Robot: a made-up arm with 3 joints. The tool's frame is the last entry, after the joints.
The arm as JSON. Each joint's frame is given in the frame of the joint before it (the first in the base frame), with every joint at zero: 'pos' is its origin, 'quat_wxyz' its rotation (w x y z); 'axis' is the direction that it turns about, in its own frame. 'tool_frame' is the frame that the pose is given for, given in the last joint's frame.
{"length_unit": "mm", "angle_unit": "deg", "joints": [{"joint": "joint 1", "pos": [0.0, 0.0, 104.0], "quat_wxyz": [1.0, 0.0, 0.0, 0.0], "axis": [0.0, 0.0, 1.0]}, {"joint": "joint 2", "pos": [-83.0, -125.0, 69.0], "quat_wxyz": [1.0, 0.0, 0.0, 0.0], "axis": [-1.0, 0.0, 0.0]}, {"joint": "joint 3", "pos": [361.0, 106.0, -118.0], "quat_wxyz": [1.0, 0.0, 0.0, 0.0], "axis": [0.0, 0.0, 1.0]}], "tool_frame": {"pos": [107.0, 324.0, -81.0], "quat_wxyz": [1.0, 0.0, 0.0, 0.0]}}
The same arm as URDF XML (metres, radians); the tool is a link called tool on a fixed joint. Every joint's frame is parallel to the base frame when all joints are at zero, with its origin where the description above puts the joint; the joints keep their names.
<robot name="arm">
  <link name="base"/>
  <link name="link1"/>
  <link name="link2"/>
  <link name="link3"/>
  <link name="tool"/>
  <joint name="joint 1" type="continuous">
    <parent link="base"/>
    <child link="link1"/>
    <origin xyz="0.0000 0.0000 0.1040"/>
    <axis xyz="0 0 1"/>
  </joint>
  <joint name="joint 2" type="continuous">
    <parent link="link1"/>
    <child link="link2"/>
    <origin xyz="-0.0830 -0.1250 0.0690"/>
    <axis xyz="-1 0 0"/>
  </joint>
  <joint name="joint 3" type="continuous">
    <parent link="link2"/>
    <child link="link3"/>
    <origin xyz="0.3610 0.1060 -0.1180"/>
    <axis xyz="0 0 1"/>
  </joint>
  <joint name="tool_fixed" type="fixed">
    <parent link="link3"/>
    <child link="tool"/>
    <origin xyz="0.1070 0.3240 -0.0810"/>
  </joint>
</robot>

